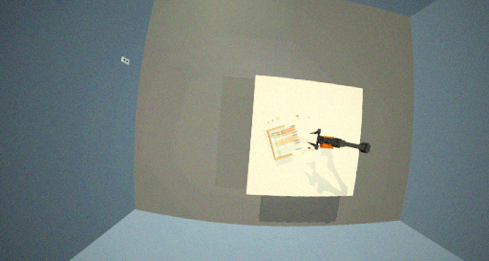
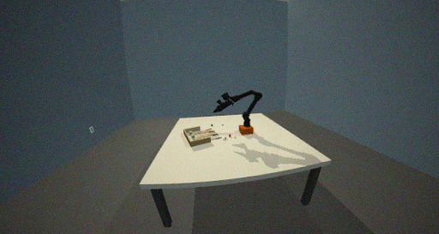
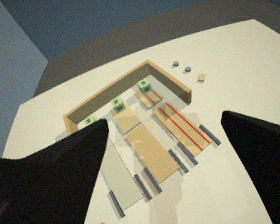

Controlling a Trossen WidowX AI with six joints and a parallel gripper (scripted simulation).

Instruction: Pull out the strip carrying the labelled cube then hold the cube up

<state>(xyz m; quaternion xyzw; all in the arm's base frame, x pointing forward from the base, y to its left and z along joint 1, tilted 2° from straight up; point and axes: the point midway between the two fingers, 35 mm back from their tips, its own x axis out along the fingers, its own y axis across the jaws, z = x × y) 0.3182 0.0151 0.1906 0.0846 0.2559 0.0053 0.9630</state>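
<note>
The red cube lies 220 mm below my gripper tip, 160 mm behind it and 100 mm to the left of it. Round my gripper tip: strip (230 mm below, 160 mm to the left, 60 mm ahead).
</note>
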